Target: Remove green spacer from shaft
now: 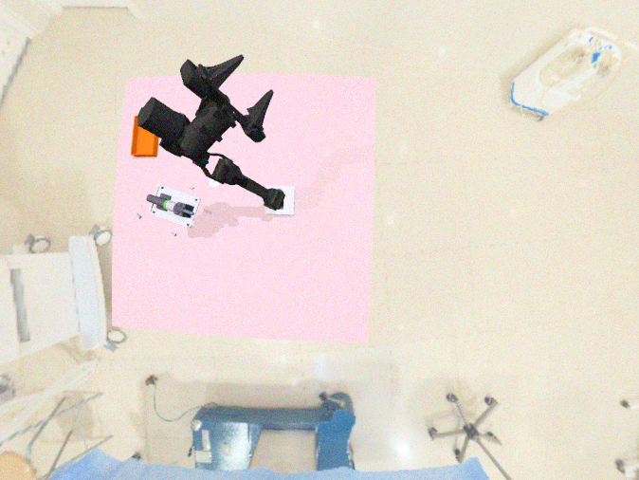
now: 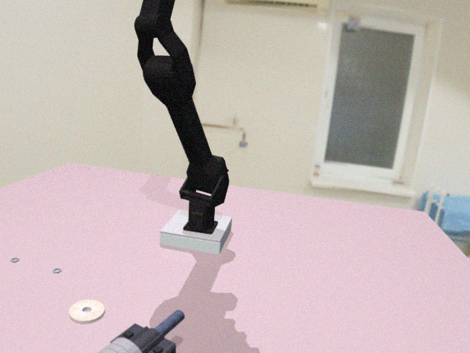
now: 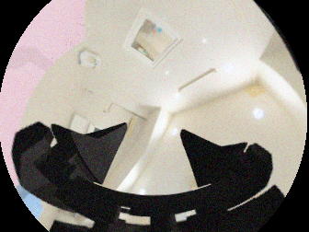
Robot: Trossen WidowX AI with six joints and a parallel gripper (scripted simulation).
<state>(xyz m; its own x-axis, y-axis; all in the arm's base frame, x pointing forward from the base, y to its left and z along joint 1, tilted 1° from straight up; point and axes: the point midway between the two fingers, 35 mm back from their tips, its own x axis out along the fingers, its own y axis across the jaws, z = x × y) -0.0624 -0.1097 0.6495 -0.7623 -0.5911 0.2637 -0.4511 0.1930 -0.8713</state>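
Right now my gripper tip is 520 mm short of the shaft, 180 mm to the right of it and 610 mm above it. Round my gripper tip: orange bin 760 mm ahead, 180 mm to the right, 680 mm below; then green spacer 570 mm ahead, 170 mm to the left, 610 mm below.
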